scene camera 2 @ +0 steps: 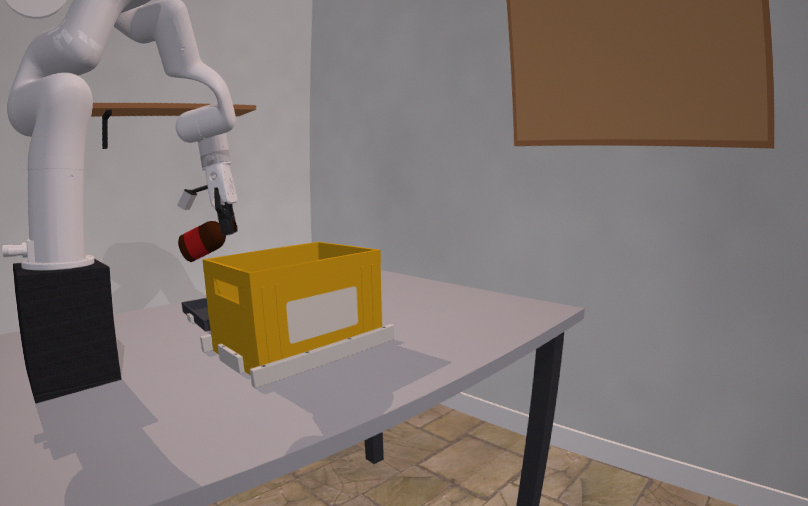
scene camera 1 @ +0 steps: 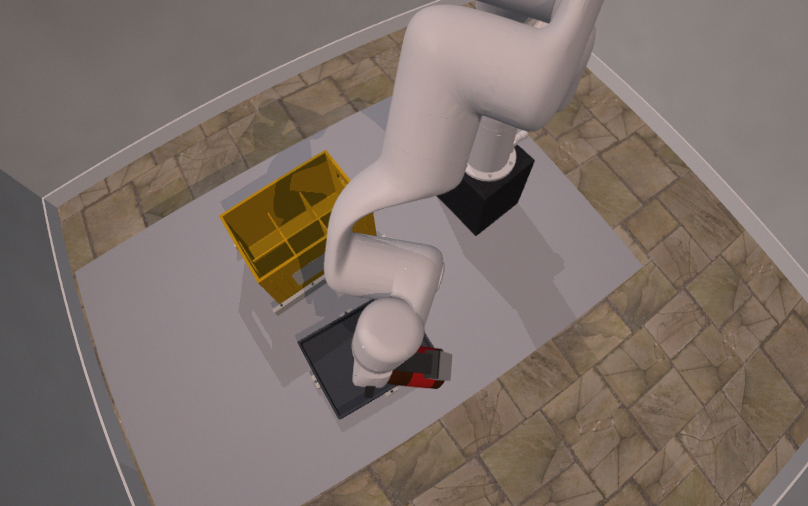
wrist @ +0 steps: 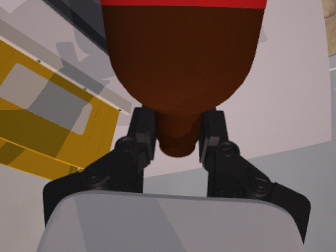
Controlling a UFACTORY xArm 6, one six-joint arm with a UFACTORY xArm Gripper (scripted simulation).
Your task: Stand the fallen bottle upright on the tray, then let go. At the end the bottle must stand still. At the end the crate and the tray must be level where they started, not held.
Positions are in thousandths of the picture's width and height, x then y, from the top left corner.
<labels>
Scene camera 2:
gripper: 285,463
brown bottle: 256,471
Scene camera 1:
brown bottle: 504,750
yellow crate: 353,394
tray: 407,695
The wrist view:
gripper: 534,419
brown bottle: 537,264
</labels>
